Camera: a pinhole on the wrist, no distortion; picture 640 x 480 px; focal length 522.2 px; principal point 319.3 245.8 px. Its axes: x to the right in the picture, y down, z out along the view. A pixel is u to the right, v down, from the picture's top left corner.
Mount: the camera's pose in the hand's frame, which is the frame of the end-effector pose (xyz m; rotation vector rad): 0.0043 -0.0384 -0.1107 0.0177 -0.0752 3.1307
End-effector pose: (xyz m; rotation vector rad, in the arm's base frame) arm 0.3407 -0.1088 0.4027 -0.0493 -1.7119 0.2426
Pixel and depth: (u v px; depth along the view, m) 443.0 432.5 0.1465
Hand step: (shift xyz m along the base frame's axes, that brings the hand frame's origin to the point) -0.0180 -0.1046 -0.0146
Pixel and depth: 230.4 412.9 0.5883
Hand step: -0.4483 -0.2928 0.0911
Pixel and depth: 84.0 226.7 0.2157
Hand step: -0.1140 -0.0368 0.0949
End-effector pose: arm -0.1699 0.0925 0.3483 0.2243 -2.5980 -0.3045
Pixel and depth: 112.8 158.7 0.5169
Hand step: -0.3929 0.0440 -0.2375
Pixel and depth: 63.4 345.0 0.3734
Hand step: -0.2804 -0.1207 -0.1603
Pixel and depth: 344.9 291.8 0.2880
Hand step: -0.0755 -0.0426 -0.1717
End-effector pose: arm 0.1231 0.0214 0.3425 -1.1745 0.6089 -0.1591
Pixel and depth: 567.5 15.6 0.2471
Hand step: -0.0273 0.1862 0.0214
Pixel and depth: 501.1 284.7 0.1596
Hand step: -0.0046 0.0381 0.0817
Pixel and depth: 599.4 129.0 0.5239
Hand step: -0.0135 0.4799 0.1517
